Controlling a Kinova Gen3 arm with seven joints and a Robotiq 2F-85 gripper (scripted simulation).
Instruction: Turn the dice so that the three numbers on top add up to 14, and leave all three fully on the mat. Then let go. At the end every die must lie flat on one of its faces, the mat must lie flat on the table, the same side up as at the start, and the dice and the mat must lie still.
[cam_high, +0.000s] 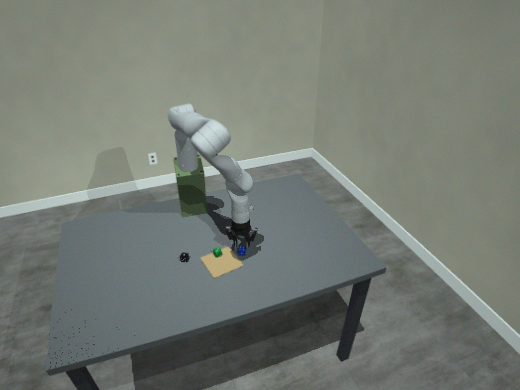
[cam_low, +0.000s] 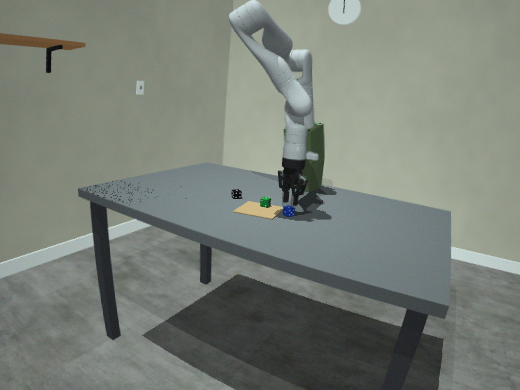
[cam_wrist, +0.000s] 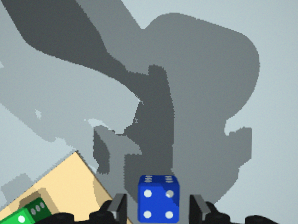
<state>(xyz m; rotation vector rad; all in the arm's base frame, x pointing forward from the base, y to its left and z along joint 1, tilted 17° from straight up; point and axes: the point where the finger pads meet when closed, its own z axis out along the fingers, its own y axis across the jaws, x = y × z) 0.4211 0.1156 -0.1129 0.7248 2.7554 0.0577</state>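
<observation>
Now: the blue die 40 mm below my hand. Also, from my hand: tan mat: 20 mm ahead, 100 mm to the right, 50 mm below; black die: 60 mm behind, 250 mm to the right, 40 mm below; green die: 30 mm behind, 100 mm to the right, 40 mm below.
</observation>
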